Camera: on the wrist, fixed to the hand. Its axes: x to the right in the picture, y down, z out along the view.
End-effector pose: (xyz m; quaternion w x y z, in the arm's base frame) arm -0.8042 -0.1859 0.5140 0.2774 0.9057 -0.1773 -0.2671
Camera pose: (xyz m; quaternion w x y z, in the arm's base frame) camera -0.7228 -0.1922 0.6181 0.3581 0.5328 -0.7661 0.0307
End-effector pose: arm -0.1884 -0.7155 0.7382 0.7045 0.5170 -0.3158 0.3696
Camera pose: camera -0.2114 -0.5865 0.7558 0.2291 0.1604 -0.5606 0.7794
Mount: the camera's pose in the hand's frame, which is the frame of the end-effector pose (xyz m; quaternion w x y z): 0.0275 0.0530 -0.1180 0.7095 0.0335 0.0211 0.7036
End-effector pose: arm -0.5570 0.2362 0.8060 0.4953 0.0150 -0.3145 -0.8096
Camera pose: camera -0.4894 0.1390 0.7471 0.9272 -0.1770 -0.2504 -0.2151
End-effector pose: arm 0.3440 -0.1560 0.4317 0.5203 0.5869 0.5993 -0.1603
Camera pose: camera 0.3451 -0.0327 0.4796 0.4496 0.8589 0.0179 0.2447
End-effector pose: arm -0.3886 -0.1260 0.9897 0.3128 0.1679 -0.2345 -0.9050
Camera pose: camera -0.3302 -0.2182 0.9151 0.8580 -0.0163 -0.3082 -0.4106
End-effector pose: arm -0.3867 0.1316 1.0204 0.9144 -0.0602 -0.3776 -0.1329
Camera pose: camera -0.2731 0.1521 0.9558 0.7523 -0.2750 -0.2107 0.5605
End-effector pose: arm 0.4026 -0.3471 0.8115 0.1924 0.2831 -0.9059 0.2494
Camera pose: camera 0.3737 -0.2545 0.9014 0.0293 0.4353 0.8295 -0.3486
